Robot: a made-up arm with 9 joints. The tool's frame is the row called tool. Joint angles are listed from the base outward.
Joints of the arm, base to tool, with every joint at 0 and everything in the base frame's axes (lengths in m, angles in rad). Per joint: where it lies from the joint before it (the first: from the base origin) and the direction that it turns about. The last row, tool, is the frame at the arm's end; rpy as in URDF.
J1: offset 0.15 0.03 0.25 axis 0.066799 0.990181 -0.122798
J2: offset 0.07 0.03 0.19 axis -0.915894 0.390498 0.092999
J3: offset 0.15 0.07 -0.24 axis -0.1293 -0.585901 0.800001
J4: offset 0.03 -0.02 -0.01 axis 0 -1 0
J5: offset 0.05 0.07 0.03 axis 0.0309 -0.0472 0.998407
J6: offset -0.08 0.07 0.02 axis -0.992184 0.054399 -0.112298
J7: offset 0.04 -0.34 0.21 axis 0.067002 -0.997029 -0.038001
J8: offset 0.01 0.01 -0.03 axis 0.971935 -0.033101 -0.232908
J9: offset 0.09 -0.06 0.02 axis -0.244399 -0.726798 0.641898
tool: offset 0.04 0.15 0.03 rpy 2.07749 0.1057 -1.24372
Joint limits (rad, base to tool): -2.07..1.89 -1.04..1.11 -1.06..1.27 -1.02..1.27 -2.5..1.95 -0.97..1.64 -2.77..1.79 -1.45..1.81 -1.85..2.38
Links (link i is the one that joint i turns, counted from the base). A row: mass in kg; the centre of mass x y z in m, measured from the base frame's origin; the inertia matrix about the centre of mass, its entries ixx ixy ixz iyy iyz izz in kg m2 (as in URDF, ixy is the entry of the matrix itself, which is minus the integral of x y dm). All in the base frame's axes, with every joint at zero. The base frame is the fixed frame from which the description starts. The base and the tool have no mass.
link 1: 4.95; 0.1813 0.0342 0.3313; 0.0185 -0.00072 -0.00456 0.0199 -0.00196 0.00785
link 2: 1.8; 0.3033 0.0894 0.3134; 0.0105 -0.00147 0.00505 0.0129 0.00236 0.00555
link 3: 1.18; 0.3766 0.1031 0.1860; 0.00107 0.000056 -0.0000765 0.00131 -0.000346 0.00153
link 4: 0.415; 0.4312 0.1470 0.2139; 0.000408 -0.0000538 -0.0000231 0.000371 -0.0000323 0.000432
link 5: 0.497; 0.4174 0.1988 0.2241; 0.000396 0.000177 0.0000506 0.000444 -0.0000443 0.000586
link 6: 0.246; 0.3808 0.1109 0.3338; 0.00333 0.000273 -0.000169 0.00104 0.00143 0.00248
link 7: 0.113; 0.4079 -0.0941 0.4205; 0.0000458 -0.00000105 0 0.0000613 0 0.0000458
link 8: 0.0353; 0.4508 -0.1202 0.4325; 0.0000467 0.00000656 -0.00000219 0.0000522 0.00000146 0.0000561
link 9: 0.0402; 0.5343 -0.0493 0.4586; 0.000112 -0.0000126 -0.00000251 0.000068 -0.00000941 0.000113
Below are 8 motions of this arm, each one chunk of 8 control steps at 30 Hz.
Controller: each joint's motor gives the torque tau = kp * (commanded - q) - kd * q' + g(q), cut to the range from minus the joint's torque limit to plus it. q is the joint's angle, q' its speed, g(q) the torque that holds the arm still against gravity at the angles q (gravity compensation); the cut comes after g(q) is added. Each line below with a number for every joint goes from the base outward.
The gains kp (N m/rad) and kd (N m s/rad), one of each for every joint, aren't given. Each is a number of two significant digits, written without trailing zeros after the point. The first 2 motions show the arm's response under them.
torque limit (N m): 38 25 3.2 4.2 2.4 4.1 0.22 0.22 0.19
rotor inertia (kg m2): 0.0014 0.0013 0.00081 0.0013 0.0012 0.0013 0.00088 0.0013 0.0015
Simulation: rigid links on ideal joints. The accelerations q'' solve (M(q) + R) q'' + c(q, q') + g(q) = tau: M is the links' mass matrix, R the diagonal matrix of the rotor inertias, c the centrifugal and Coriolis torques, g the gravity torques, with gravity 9.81 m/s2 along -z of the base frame. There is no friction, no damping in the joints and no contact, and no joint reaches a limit. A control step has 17 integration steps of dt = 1/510 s. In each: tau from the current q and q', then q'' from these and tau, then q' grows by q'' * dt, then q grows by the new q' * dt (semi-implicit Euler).
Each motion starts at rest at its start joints. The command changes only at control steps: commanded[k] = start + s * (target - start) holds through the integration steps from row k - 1 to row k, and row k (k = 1, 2, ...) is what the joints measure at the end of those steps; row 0 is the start. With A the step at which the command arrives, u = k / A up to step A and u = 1 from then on. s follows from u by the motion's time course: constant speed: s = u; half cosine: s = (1 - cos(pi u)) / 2; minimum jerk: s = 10 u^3 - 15 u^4 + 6 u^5; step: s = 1 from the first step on.
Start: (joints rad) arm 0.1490 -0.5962 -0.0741 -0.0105 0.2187 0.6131 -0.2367 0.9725 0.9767
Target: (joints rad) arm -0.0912 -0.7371 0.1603 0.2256 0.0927 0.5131 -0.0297 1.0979 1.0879
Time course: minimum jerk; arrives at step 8
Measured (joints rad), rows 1 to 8:
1: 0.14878 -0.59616 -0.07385 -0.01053 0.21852 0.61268 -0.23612 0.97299 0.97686
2: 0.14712 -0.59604 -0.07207 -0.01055 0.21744 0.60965 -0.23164 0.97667 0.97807
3: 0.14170 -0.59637 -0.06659 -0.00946 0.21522 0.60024 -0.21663 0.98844 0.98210
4: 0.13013 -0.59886 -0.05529 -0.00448 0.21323 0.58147 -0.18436 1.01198 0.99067
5: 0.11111 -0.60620 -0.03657 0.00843 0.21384 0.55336 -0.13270 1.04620 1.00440
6: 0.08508 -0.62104 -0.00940 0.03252 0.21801 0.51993 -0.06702 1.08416 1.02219
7: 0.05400 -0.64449 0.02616 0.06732 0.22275 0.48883 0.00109 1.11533 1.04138
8: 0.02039 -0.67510 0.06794 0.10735 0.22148 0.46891 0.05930 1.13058 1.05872
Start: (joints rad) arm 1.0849 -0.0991 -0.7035 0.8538 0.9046 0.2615 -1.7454 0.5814 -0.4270
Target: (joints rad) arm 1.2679 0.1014 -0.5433 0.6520 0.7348 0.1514 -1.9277 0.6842 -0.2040
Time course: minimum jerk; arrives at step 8
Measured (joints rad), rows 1 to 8:
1: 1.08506 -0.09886 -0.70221 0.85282 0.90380 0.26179 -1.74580 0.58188 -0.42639
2: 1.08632 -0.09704 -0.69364 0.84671 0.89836 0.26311 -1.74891 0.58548 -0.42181
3: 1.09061 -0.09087 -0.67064 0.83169 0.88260 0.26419 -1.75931 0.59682 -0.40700
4: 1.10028 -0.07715 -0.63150 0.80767 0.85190 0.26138 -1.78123 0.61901 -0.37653
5: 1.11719 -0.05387 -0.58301 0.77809 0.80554 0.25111 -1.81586 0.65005 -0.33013
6: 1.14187 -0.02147 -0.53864 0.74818 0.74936 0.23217 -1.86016 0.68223 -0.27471
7: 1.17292 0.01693 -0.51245 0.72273 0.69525 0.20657 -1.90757 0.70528 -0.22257
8: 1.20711 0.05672 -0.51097 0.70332 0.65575 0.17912 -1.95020 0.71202 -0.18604
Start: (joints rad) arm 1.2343 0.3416 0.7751 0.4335 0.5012 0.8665 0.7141 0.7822 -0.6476
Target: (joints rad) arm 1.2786 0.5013 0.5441 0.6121 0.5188 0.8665 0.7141 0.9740 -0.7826
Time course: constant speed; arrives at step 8
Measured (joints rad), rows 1 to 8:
1: 1.23442 0.34289 0.76539 0.44083 0.50274 0.86526 0.71697 0.78866 -0.64951
2: 1.23504 0.34775 0.74310 0.45774 0.50520 0.86296 0.72366 0.80816 -0.65522
3: 1.23660 0.35773 0.71431 0.47975 0.50676 0.86100 0.73202 0.83902 -0.66526
4: 1.23949 0.37327 0.68393 0.50317 0.50686 0.86035 0.73964 0.87447 -0.67944
5: 1.24396 0.39392 0.65366 0.52668 0.50627 0.86119 0.74487 0.90747 -0.69706
6: 1.24997 0.41854 0.62342 0.55026 0.50615 0.86308 0.74694 0.93424 -0.71708
7: 1.25727 0.44574 0.59292 0.57405 0.50731 0.86539 0.74586 0.95519 -0.73829
8: 1.26538 0.47405 0.56222 0.59797 0.50997 0.86754 0.74219 0.97352 -0.75961

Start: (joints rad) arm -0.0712 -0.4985 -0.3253 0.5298 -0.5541 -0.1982 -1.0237 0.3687 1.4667
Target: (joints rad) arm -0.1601 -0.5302 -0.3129 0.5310 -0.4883 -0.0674 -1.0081 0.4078 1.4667
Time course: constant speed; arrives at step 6
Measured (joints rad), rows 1 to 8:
1: -0.07218 -0.49824 -0.32588 0.53216 -0.55226 -0.19564 -1.02236 0.37107 1.46714
2: -0.07540 -0.49759 -0.32602 0.53675 -0.54798 -0.18796 -1.01857 0.37770 1.46847
3: -0.08137 -0.49705 -0.32484 0.54162 -0.54143 -0.17456 -1.01288 0.38735 1.47053
4: -0.09011 -0.49744 -0.32250 0.54521 -0.53240 -0.15598 -1.00664 0.39741 1.47275
5: -0.10136 -0.49951 -0.31969 0.54660 -0.52072 -0.13331 -1.00121 0.40572 1.47450
6: -0.11477 -0.50368 -0.31706 0.54548 -0.50657 -0.10784 -0.99737 0.41165 1.47530
7: -0.12897 -0.51026 -0.31442 0.53989 -0.49268 -0.08323 -0.99655 0.41355 1.47448
8: -0.14235 -0.51905 -0.31280 0.53057 -0.48098 -0.06302 -0.99938 0.41087 1.47165

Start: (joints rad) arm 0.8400 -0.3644 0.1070 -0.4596 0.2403 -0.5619 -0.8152 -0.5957 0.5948
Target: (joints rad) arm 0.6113 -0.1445 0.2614 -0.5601 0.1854 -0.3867 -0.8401 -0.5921 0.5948
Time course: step
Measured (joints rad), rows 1 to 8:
1: 0.80569 -0.32298 0.13094 -0.55465 0.23295 -0.56621 -0.79325 -0.59509 0.59415
2: 0.74652 -0.24979 0.15425 -0.62477 0.24169 -0.56555 -0.77683 -0.58747 0.58771
3: 0.69341 -0.18042 0.16724 -0.62493 0.25996 -0.54157 -0.78019 -0.57709 0.58096
4: 0.65574 -0.12757 0.17905 -0.59860 0.27481 -0.49166 -0.79571 -0.57007 0.58034
5: 0.63307 -0.09397 0.19797 -0.57187 0.27946 -0.42779 -0.81790 -0.56915 0.58721
6: 0.62134 -0.07832 0.22764 -0.55156 0.27180 -0.36651 -0.84368 -0.57440 0.59873
7: 0.61603 -0.07771 0.26615 -0.53818 0.25371 -0.31966 -0.86925 -0.58416 0.61033
8: 0.61338 -0.08839 0.30646 -0.53084 0.22936 -0.29142 -0.89005 -0.59551 0.61809

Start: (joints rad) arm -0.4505 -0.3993 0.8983 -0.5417 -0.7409 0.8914 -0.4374 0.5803 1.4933
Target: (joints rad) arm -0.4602 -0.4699 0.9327 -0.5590 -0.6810 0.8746 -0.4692 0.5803 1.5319
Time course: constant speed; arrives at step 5
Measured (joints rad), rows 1 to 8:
1: -0.44986 -0.40081 0.90061 -0.54440 -0.73811 0.89054 -0.43930 0.58060 1.49427
2: -0.44832 -0.40529 0.90597 -0.55051 -0.73042 0.88912 -0.44382 0.58114 1.49734
3: -0.44640 -0.41293 0.91289 -0.55828 -0.71900 0.88785 -0.44975 0.58141 1.50270
4: -0.44481 -0.42337 0.91984 -0.56618 -0.70612 0.88675 -0.45572 0.58106 1.50992
5: -0.44409 -0.43614 0.92594 -0.57338 -0.69359 0.88542 -0.46095 0.58018 1.51830
6: -0.44515 -0.44926 0.92844 -0.57689 -0.68496 0.88429 -0.46341 0.57892 1.52619
7: -0.44830 -0.46089 0.92671 -0.57605 -0.68218 0.88283 -0.46263 0.57777 1.53194
8: -0.45288 -0.47052 0.92281 -0.57275 -0.68355 0.88034 -0.46009 0.57743 1.53504

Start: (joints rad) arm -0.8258 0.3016 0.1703 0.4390 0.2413 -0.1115 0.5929 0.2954 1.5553
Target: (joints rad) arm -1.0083 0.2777 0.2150 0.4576 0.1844 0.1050 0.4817 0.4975 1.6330
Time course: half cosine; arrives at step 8
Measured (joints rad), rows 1 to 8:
1: -0.82638 0.30173 0.17060 0.43825 0.24086 -0.11097 0.59153 0.29782 1.55607
2: -0.82929 0.30220 0.17165 0.43546 0.23946 -0.10824 0.58434 0.30940 1.55984
3: -0.83688 0.30303 0.17361 0.43043 0.23761 -0.10076 0.56532 0.33675 1.56910
4: -0.85097 0.30379 0.17651 0.42434 0.23676 -0.08599 0.53074 0.38041 1.58483
5: -0.87214 0.30376 0.18056 0.41890 0.23845 -0.06220 0.48238 0.43330 1.60568
6: -0.89939 0.30212 0.18610 0.41566 0.24359 -0.02917 0.42875 0.48346 1.62810
7: -0.93020 0.29824 0.19332 0.41567 0.25177 0.01125 0.38359 0.51883 1.64733
8: -0.96095 0.29191 0.20195 0.41957 0.26096 0.05506 0.36206 0.53143 1.65873

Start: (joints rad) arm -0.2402 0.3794 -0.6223 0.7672 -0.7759 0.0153 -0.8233 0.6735 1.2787
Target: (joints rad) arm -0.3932 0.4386 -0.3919 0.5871 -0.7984 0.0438 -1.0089 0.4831 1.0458
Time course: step
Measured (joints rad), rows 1 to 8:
1: -0.25500 0.39243 -0.54750 0.69686 -0.84171 0.01137 -0.84517 0.61699 1.25225
2: -0.28861 0.41455 -0.45929 0.62535 -0.89774 0.02038 -0.90115 0.51230 1.19168
3: -0.32772 0.43379 -0.41241 0.59624 -0.89797 0.04147 -0.97351 0.42890 1.12243
4: -0.36317 0.44648 -0.39475 0.58713 -0.86585 0.05905 -1.04414 0.40114 1.06398
5: -0.39005 0.45237 -0.39019 0.58206 -0.82531 0.06610 -1.09860 0.42458 1.02511
6: -0.40692 0.45267 -0.38943 0.57731 -0.78917 0.06449 -1.12810 0.47076 1.00553
7: -0.41470 0.44915 -0.38822 0.57374 -0.76221 0.05857 -1.13037 0.50896 1.00041
8: -0.41563 0.44374 -0.38527 0.57248 -0.74510 0.05167 -1.10861 0.52206 1.00426

